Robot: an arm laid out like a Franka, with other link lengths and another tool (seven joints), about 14 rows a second.
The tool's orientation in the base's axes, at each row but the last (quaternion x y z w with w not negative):
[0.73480, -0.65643, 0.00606, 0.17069]
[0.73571, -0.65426, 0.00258, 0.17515]
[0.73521, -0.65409, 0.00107, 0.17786]
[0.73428, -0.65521, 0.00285, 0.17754]
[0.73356, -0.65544, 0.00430, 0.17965]
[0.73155, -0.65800, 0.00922, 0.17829]
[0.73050, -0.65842, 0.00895, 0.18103]
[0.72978, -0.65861, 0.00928, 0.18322]
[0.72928, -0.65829, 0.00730, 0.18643]
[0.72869, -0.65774, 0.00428, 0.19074]
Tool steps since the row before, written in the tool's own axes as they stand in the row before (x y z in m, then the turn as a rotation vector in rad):
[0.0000, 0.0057, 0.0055, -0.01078, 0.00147, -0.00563]
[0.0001, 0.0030, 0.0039, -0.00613, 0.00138, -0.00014]
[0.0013, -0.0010, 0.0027, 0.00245, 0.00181, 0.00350]
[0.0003, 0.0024, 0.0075, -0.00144, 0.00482, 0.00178]
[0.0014, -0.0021, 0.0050, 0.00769, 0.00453, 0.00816]
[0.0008, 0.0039, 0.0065, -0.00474, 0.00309, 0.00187]
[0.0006, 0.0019, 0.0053, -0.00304, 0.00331, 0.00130]
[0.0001, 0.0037, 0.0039, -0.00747, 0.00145, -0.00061]
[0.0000, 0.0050, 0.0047, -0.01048, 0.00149, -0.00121]
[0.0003, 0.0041, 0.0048, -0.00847, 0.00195, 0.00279]
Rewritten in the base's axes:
[-0.0067, -0.0019, -0.0038, -0.00170, 0.01172, 0.00315]
[-0.0038, -0.0014, -0.0029, -0.00218, 0.00582, -0.00095]
[0.0005, -0.0019, -0.0025, -0.00220, -0.00342, -0.00223]
[-0.0040, -0.0025, -0.0063, -0.00525, 0.00054, -0.00077]
[0.0011, -0.0025, -0.0049, -0.00515, -0.00992, -0.00461]
[-0.0051, -0.0028, -0.0049, -0.00403, 0.00382, -0.00216]
[-0.0029, -0.0022, -0.0043, -0.00389, 0.00233, -0.00114]
[-0.0044, -0.0014, -0.0027, -0.00225, 0.00723, -0.00097]
[-0.0059, -0.0016, -0.0031, -0.00255, 0.01028, -0.00117]
[-0.0051, -0.0019, -0.0033, -0.00370, 0.00719, -0.00423]

